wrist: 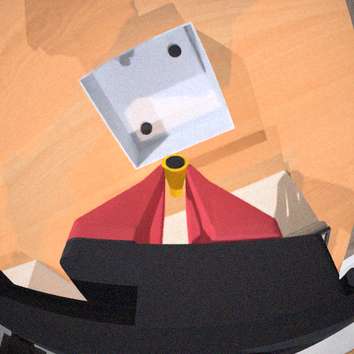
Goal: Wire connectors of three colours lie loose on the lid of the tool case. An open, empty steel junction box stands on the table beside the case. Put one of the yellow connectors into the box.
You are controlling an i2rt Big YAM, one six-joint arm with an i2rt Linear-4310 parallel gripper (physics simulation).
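The steel junction box (112, 100) stands open in the upper middle of the wrist view, turned at an angle, with two dark round spots on its floor and no connector showing in it. My gripper (175, 173) is shut on a yellow connector (175, 176), held between the red fingertips with its dark open end facing the camera. The connector shows just outside the box's near edge in the picture, close to the near corner; its height over the table is hard to tell. The other connectors do not show.
The wooden table top (45, 110) surrounds the box. A pale, angular object (272, 200) shows behind the right finger, and another pale surface (50, 280) at the lower left; both are partly hidden by the gripper body. A grey strip lies at the upper right edge.
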